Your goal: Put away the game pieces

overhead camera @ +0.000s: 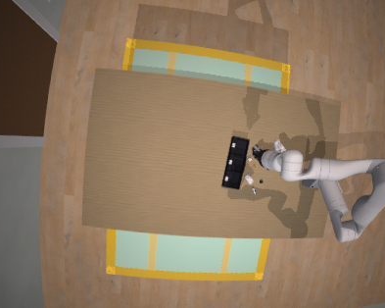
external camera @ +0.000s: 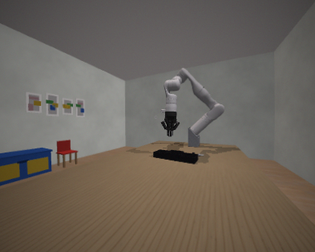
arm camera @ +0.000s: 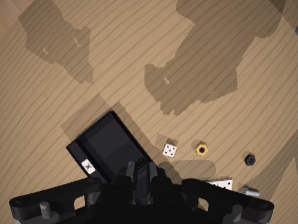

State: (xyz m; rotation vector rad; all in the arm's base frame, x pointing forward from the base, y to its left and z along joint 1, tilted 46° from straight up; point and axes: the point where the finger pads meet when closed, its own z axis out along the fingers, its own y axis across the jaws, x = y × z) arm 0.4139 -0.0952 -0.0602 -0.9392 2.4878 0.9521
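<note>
My gripper is now 12 cm above the joined black bins, 6 cm short of it and 5 cm to the right of it. The rest, counted from my hand: yellow ring: 14 cm below, 6 cm to the left, 5 cm behind; white die: 13 cm below, 3 cm to the left, 2 cm behind; white domino: 14 cm below, 13 cm to the left, 3 cm behind.
</note>
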